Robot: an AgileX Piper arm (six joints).
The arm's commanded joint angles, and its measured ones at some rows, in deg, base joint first. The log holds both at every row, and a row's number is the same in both.
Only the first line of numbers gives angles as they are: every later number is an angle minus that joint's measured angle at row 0.
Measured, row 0: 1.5 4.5 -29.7 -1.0 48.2 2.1
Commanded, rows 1 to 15: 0.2 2.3 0.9 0.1 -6.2 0.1; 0.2 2.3 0.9 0.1 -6.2 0.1; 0.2 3.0 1.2 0.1 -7.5 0.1; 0.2 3.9 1.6 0.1 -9.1 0.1; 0.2 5.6 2.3 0.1 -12.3 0.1; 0.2 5.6 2.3 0.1 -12.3 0.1; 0.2 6.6 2.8 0.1 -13.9 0.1; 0.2 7.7 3.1 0.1 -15.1 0.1; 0.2 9.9 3.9 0.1 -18.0 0.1; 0.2 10.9 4.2 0.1 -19.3 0.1; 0.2 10.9 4.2 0.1 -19.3 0.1; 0.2 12.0 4.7 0.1 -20.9 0.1; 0.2 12.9 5.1 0.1 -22.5 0.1; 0.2 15.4 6.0 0.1 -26.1 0.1; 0.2 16.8 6.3 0.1 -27.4 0.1
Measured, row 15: 0.0 14.3 5.4 0.0 -22.5 0.0
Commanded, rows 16 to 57: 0.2 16.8 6.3 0.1 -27.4 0.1; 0.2 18.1 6.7 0.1 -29.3 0.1; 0.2 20.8 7.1 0.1 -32.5 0.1; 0.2 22.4 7.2 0.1 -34.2 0.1; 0.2 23.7 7.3 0.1 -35.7 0.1; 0.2 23.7 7.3 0.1 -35.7 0.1; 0.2 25.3 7.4 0.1 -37.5 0.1; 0.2 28.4 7.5 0.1 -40.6 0.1; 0.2 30.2 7.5 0.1 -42.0 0.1; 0.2 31.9 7.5 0.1 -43.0 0.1; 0.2 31.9 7.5 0.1 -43.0 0.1; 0.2 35.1 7.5 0.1 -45.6 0.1; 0.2 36.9 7.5 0.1 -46.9 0.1; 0.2 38.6 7.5 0.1 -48.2 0.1; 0.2 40.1 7.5 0.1 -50.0 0.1; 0.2 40.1 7.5 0.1 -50.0 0.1; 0.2 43.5 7.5 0.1 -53.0 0.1; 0.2 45.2 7.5 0.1 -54.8 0.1; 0.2 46.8 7.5 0.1 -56.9 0.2; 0.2 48.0 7.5 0.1 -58.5 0.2; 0.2 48.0 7.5 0.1 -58.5 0.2; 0.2 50.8 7.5 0.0 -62.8 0.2; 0.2 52.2 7.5 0.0 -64.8 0.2; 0.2 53.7 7.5 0.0 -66.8 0.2; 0.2 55.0 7.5 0.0 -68.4 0.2; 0.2 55.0 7.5 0.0 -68.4 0.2; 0.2 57.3 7.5 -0.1 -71.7 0.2; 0.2 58.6 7.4 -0.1 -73.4 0.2; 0.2 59.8 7.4 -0.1 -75.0 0.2; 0.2 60.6 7.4 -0.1 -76.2 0.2; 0.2 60.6 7.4 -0.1 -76.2 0.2; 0.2 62.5 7.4 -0.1 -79.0 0.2; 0.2 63.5 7.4 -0.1 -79.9 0.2; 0.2 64.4 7.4 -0.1 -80.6 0.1; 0.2 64.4 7.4 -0.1 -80.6 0.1; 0.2 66.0 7.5 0.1 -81.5 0.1; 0.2 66.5 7.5 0.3 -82.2 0.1; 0.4 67.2 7.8 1.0 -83.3 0.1; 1.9 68.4 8.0 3.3 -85.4 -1.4; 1.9 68.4 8.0 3.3 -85.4 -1.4; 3.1 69.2 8.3 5.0 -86.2 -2.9; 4.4 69.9 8.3 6.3 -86.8 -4.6
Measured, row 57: 2.0 68.7 8.0 3.2 -83.6 -1.0
